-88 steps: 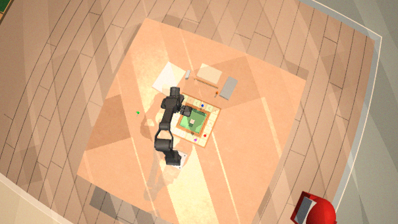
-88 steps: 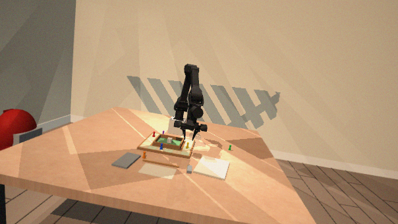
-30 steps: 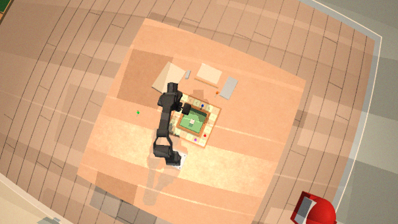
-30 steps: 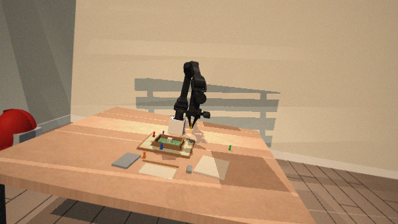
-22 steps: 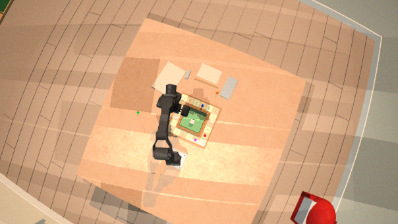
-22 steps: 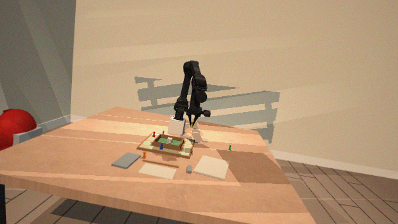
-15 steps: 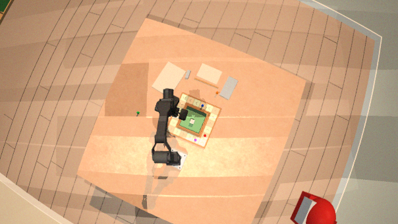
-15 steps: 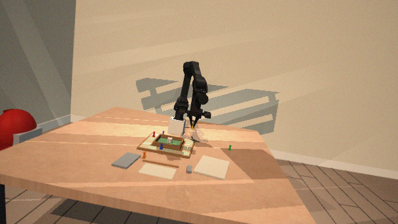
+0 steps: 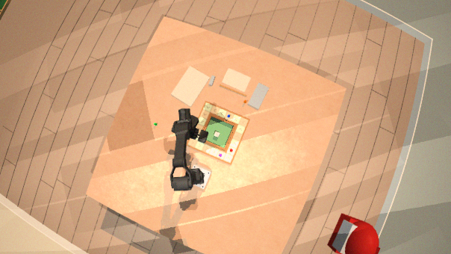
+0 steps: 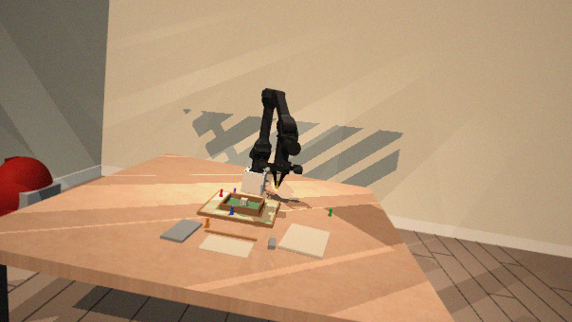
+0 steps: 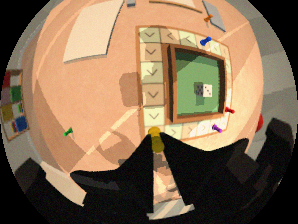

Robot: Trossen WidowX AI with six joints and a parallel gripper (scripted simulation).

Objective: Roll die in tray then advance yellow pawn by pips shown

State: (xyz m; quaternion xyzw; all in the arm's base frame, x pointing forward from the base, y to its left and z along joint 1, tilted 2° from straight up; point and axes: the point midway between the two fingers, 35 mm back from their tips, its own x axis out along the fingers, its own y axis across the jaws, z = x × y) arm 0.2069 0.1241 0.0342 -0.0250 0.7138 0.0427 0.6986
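Now: the white die 12 cm to the right of my gripper tip, 7 cm below it and 5 cm ahead of it. Also, from my gripper tip: yellow pawn (1 cm above); then purple pawn (19 cm to the right, 7 cm below, 5 cm behind); then green tray (12 cm to the right, 9 cm below, 6 cm ahead).
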